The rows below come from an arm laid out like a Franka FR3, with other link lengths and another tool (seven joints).
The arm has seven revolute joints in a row. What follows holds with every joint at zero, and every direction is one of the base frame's. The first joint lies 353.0 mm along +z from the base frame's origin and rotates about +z. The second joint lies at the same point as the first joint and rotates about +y. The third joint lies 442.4 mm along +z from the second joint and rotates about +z. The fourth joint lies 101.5 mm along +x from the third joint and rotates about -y. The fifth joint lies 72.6 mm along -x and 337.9 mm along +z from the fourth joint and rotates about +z. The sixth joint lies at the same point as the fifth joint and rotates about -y. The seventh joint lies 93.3 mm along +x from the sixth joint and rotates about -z. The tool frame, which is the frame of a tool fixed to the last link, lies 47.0 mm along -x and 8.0 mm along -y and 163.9 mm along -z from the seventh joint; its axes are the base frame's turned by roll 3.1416, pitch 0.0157 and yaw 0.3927 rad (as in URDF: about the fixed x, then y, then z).
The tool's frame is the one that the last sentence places.
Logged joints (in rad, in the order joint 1, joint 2, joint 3, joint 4, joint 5, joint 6, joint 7), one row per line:
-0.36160, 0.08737, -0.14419, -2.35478, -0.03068, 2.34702, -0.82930
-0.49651, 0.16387, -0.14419, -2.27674, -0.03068, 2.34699, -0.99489
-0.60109, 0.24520, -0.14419, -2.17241, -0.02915, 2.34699, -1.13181
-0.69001, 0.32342, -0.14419, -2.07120, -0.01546, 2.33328, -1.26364
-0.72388, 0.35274, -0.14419, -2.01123, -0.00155, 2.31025, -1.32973
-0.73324, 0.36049, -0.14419, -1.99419, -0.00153, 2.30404, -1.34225
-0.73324, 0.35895, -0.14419, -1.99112, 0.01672, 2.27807, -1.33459
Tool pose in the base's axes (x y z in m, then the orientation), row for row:
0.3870, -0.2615, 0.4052, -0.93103, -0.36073, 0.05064, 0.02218
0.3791, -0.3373, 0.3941, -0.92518, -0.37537, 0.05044, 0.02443
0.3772, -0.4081, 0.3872, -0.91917, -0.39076, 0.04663, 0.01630
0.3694, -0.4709, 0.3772, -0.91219, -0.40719, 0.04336, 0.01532
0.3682, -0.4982, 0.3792, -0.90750, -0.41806, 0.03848, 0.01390
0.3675, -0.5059, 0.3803, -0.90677, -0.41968, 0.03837, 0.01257
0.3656, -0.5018, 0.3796, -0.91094, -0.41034, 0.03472, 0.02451
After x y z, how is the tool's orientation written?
As a quaternion, x y z w.
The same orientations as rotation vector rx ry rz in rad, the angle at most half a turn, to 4 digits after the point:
-2.8843, -1.1175, 0.1569
-2.8622, -1.1613, 0.1560
-2.8581, -1.2150, 0.1450
-2.8381, -1.2669, 0.1349
-2.8260, -1.3019, 0.1198
-2.8261, -1.3080, 0.1196
-2.8180, -1.2694, 0.1074

